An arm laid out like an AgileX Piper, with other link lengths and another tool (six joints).
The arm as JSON. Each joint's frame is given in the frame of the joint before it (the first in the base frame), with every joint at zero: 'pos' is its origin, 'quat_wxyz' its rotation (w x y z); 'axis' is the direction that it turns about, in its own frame. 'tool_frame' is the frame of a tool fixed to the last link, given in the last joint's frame.
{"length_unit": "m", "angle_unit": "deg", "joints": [
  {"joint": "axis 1", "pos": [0.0, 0.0, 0.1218], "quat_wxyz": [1.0, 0.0, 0.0, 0.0], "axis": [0.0, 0.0, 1.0]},
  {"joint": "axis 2", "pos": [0.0, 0.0, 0.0], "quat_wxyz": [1.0, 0.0, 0.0, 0.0], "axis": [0.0, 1.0, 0.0]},
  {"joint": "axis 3", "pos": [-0.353, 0.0, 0.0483], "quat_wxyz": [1.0, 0.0, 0.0, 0.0], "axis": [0.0, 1.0, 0.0]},
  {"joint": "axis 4", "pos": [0.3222, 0.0, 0.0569], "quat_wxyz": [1.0, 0.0, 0.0, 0.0], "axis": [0.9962, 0.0, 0.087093]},
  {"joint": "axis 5", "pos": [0.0, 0.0, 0.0], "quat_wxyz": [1.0, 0.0, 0.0, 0.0], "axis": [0.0, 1.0, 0.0]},
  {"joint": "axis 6", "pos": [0.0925, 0.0, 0.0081], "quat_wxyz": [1.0, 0.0, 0.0, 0.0], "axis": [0.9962, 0.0, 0.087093]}
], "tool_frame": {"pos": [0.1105, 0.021, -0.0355], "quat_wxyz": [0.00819, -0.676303, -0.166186, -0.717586]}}
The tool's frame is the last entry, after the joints.
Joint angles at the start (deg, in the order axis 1, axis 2, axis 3, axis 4, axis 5, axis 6):
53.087, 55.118, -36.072, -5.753, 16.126, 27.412
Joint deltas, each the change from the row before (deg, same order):
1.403, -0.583, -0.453, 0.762, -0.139, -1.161
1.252, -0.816, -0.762, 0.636, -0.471, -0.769
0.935, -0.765, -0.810, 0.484, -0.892, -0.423
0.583, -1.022, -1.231, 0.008, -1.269, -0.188
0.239, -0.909, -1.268, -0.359, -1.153, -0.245
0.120, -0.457, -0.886, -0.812, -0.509, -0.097
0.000, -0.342, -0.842, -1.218, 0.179, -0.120
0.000, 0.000, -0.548, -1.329, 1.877, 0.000
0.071, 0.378, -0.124, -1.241, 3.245, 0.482
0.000, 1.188, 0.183, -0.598, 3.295, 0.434
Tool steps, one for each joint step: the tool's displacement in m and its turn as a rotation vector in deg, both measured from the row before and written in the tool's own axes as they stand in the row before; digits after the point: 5 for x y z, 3 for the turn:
0.00435, -0.00989, -0.00212, 1.615, 0.613, -1.292
0.00945, -0.01029, -0.00347, 1.621, 1.573, -1.148
0.01177, -0.00884, -0.00324, 1.403, 2.112, -0.901
0.01821, -0.00784, -0.00513, 1.161, 3.177, -1.220
0.01821, -0.00515, -0.00496, 0.716, 2.992, -1.452
0.01106, -0.00199, -0.00275, 0.239, 1.557, -1.346
0.00787, 0.00009, -0.00278, -0.144, 0.689, -1.515
-0.00194, 0.00236, -0.00218, -0.631, -1.514, -0.925
-0.01167, 0.00352, -0.00109, -0.968, -3.436, 0.136
-0.01743, 0.00444, 0.00324, -1.016, -4.437, 0.963

